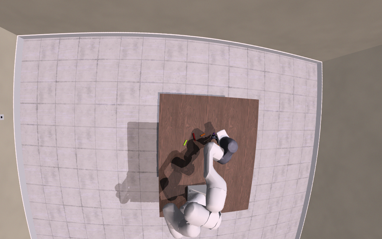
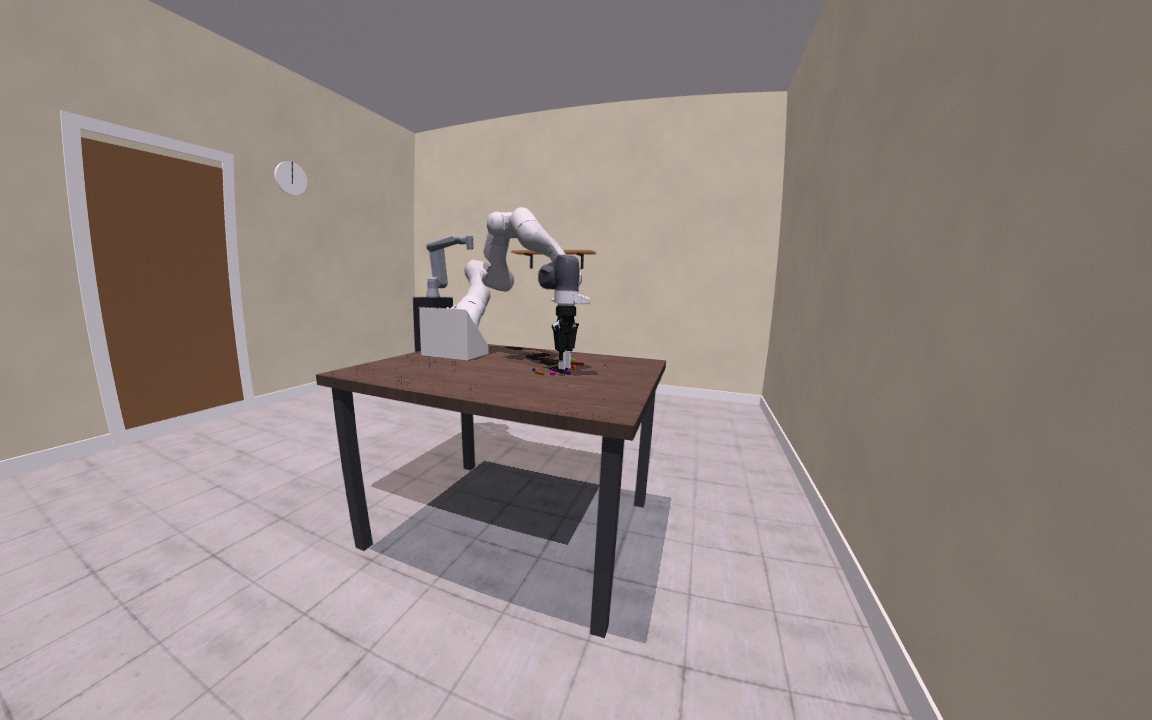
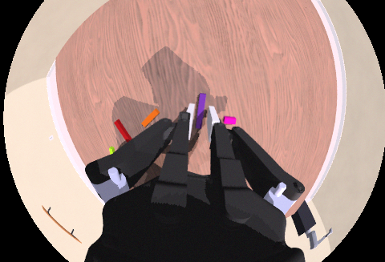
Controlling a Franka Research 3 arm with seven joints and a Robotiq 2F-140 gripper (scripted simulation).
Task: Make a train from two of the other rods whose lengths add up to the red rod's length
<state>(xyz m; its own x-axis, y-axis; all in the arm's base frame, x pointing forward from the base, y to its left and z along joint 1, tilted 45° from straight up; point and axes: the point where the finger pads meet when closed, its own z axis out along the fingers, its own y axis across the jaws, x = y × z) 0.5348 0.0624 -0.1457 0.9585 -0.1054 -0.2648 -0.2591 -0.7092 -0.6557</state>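
The purple rod is 50 mm below my hand. Round my hand: small blue rod (120 mm behind, 50 mm below, 30 mm to the right); then magenta rod (50 mm to the right, 50 mm below, 20 mm behind); then red rod (160 mm to the left, 50 mm below, 30 mm behind).
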